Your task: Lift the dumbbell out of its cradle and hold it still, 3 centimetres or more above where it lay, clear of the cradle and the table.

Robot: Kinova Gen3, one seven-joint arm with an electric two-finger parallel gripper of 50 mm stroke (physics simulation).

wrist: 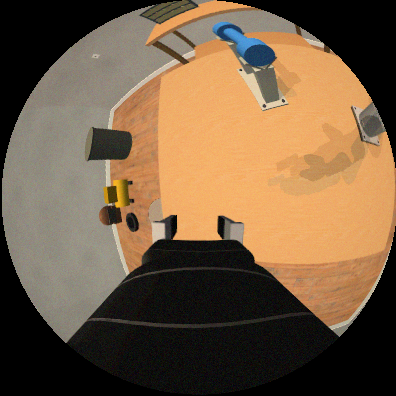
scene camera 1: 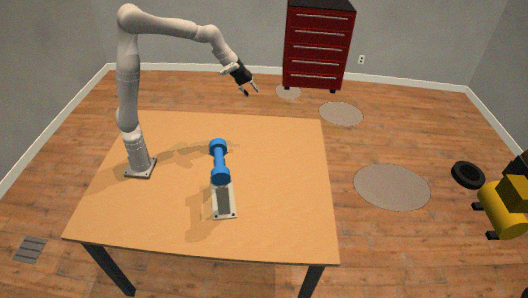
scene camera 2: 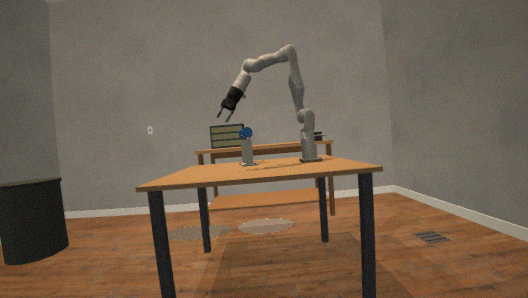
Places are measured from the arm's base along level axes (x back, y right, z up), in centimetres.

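Pixels of known places: gripper, fingertip midpoint: (wrist: 196,223) (scene camera 1: 253,93) (scene camera 2: 221,119); arm's base, origin of the base link: (scene camera 1: 142,165) (scene camera 2: 308,158).
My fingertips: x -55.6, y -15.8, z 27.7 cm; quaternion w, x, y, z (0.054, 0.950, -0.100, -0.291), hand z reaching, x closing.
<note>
For each thing: its middle in the pictures, then the offset to it from my fingertips. Level surfaces: height alone.
- blue dumbbell, body centre: (wrist: 239,38) (scene camera 1: 219,160) (scene camera 2: 245,132) dy +36.8, dx +16.4, dz -6.7 cm
- tall grey cradle, body centre: (wrist: 253,65) (scene camera 1: 221,181) (scene camera 2: 246,149) dy +36.8, dx +16.4, dz -18.9 cm
- wooden table, its level: dz -29.8 cm
A blue dumbbell (scene camera 1: 219,158) (scene camera 2: 245,132) (wrist: 243,43) lies on top of a tall grey cradle (scene camera 1: 223,201) (scene camera 2: 247,151) (wrist: 268,85), which stands on the wooden table (scene camera 1: 285,200) (scene camera 2: 200,177) (wrist: 210,150). The cradle's base plate is bolted flat to the table top. My gripper (scene camera 1: 251,91) (scene camera 2: 224,118) (wrist: 196,223) is open and empty. It hangs in the air, higher than the dumbbell and well to one side of it, apart from the dumbbell and the cradle. In the wrist view the dumbbell is at the top, far beyond the fingertips. The cradle's upper part is partly hidden by the dumbbell.
The arm's base (scene camera 1: 139,162) (scene camera 2: 310,150) (wrist: 371,122) stands on the same table, beside the cradle. A red drawer cabinet (scene camera 1: 318,49) stands on the floor beyond the table. A second table (scene camera 2: 270,149) with a shelf box (scene camera 2: 226,136) stands by the wall.
</note>
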